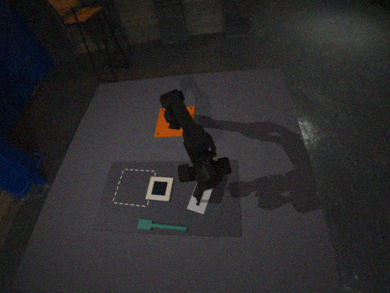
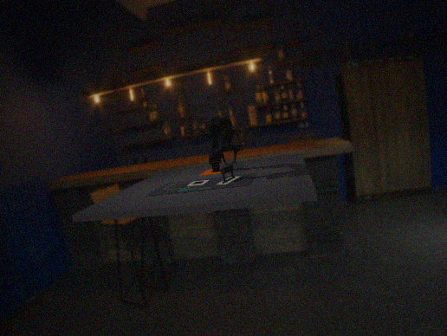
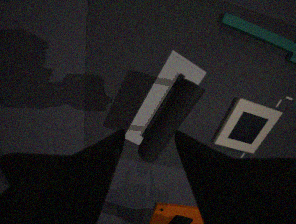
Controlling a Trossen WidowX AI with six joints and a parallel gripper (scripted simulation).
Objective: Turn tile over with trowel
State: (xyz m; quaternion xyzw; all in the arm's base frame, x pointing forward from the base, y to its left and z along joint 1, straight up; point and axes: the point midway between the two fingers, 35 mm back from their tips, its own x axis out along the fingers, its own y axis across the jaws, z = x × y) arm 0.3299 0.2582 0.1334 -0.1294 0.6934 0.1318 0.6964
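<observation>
Now: gripper tip 7 cm above the trowel, 3 cm to the left of it and 3 cm short of it. The rest, counted from my gripper tip: pale tile 22 cm to the right, 10 cm below, 4 cm ahead; then dark mat 18 cm to the right, 12 cm below, 6 cm ahead; then flat teal trowel-shaped piece 20 cm ahead, 18 cm to the right, 10 cm below.
</observation>
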